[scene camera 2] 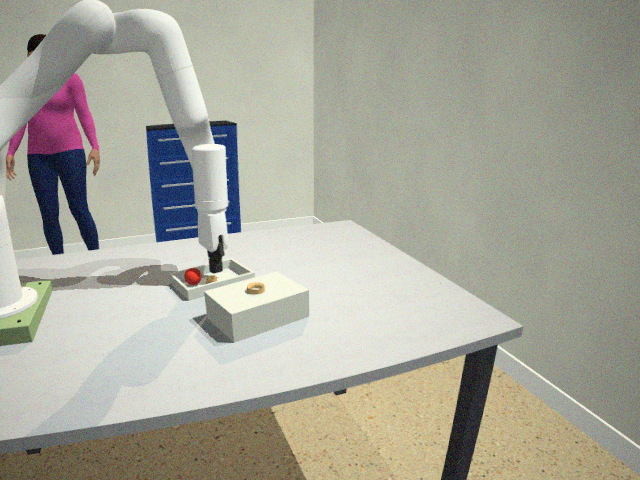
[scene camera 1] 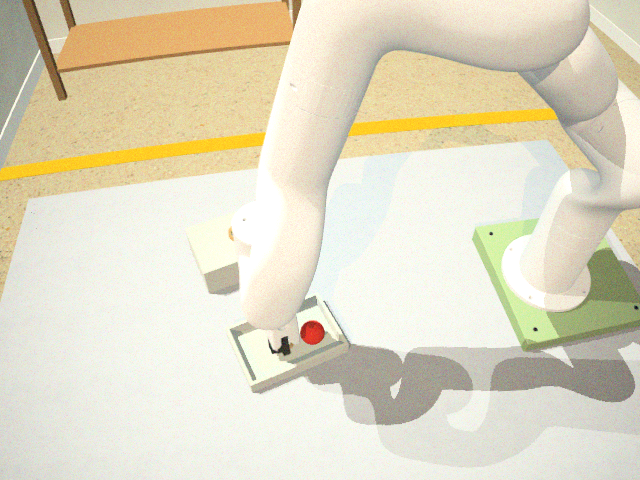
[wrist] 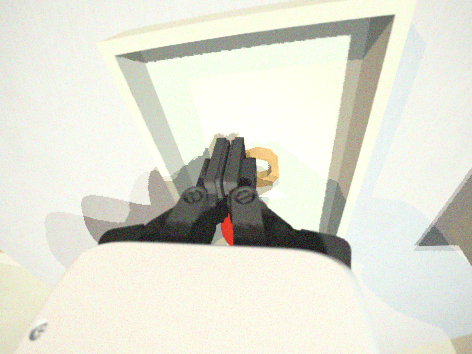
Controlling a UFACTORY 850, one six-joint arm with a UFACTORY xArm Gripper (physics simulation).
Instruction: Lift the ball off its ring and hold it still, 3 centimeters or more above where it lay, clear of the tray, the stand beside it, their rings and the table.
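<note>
The red ball (scene camera 1: 312, 332) (scene camera 2: 192, 276) (wrist: 227, 231) lies inside the pale tray (scene camera 1: 299, 366) (scene camera 2: 196, 292) (wrist: 250, 29), near the tray's end toward the robot base. It is off its ring and apart from it. The orange ring (scene camera 1: 291, 345) (scene camera 2: 211, 279) (wrist: 274, 167) lies on the tray floor beside the fingers. My gripper (scene camera 1: 282, 352) (scene camera 2: 215, 270) (wrist: 233, 156) is shut and empty, low over the tray, on the far side of the ball from the base. In the wrist view the fingers and gripper body hide most of the ball.
The box-shaped stand (scene camera 1: 209, 250) (scene camera 2: 268, 315) is beside the tray, with an orange ring (scene camera 1: 231, 234) (scene camera 2: 255, 292) on top. The tray walls rise around the ball and fingers. The green base plate (scene camera 1: 496, 289) (scene camera 2: 23, 330) carries the arm.
</note>
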